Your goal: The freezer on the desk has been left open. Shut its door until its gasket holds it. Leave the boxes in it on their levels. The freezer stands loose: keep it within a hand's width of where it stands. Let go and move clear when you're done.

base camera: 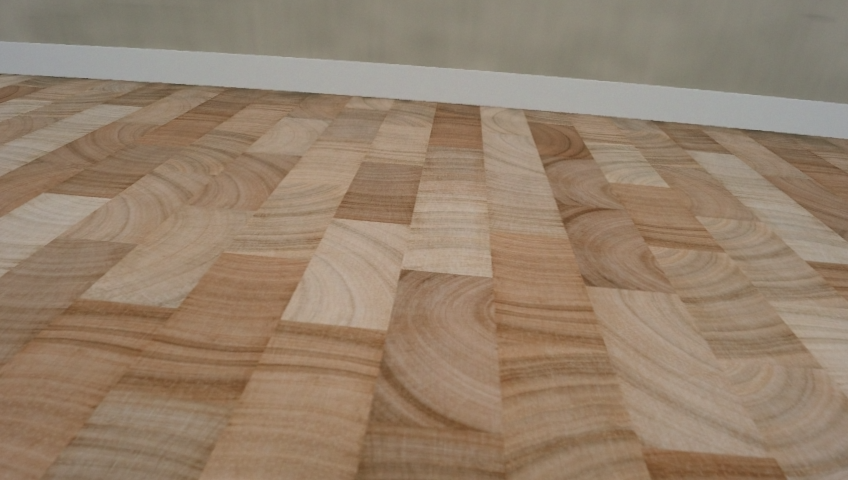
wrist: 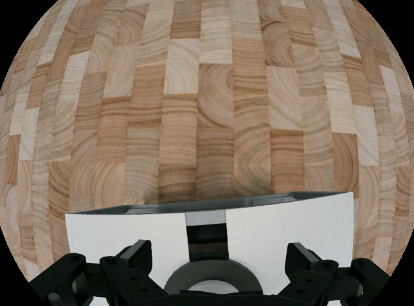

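Places are measured from the arm's base along level axes (x ahead, y left, z up), in millimetres.
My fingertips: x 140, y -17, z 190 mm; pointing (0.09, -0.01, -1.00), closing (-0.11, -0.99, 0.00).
Observation:
Behind a point stands the place of what it marks.
My gripper (wrist: 219, 258) is open, with its two black fingers wide apart at the bottom of the wrist view. Nothing is held between the fingers. The freezer, its door, the boxes and the desk do not show in the base camera view or in the wrist view, so how far the door stands open cannot be told.
Under the fingers in the wrist view is the white top of my own base (wrist: 125, 232), with a dark front edge. A wood-block floor (base camera: 440, 356) {x 456, y -41, z -397 mm} (wrist: 215, 100) stretches ahead to a white skirting board (base camera: 416, 80) {x 1433, y -19, z -343 mm} and a grey-beige wall (base camera: 416, 29) {x 1447, y -13, z -216 mm}.

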